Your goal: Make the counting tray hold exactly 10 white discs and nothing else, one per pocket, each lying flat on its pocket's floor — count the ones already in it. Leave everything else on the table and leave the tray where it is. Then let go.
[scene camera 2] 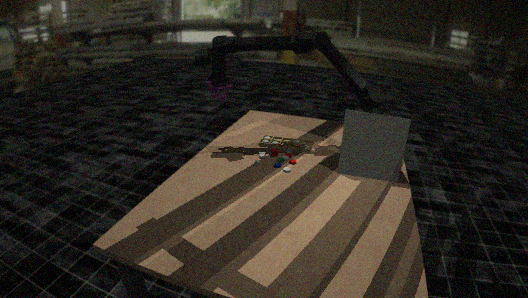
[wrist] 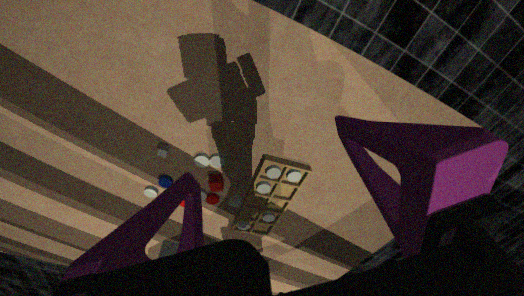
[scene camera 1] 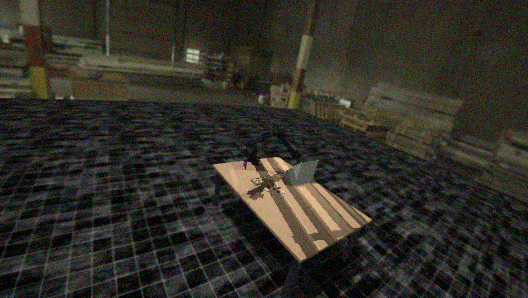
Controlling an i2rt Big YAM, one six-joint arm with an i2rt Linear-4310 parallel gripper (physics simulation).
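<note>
The counting tray lies on the table; in the wrist view several white discs show in its pockets, such as one disc at the far end and another in the shaded near end. A pair of white discs lies left of the tray, one white disc lies farther left, and a shaded disc lies close beside the tray's left wall. My gripper is open and empty, high above the table. The near pockets are dark and hard to read.
Among the loose pieces are a blue disc, a red cube, a dark red disc, a bright red disc, a green disc and a grey cube. A grey upright panel stands near the arm's base.
</note>
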